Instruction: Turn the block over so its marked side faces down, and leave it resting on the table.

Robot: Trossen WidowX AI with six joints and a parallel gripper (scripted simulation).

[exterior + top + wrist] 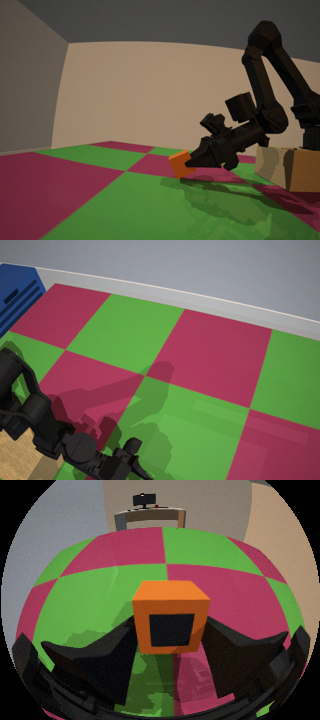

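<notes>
The orange block is 1 cm behind my gripper tip.
</notes>
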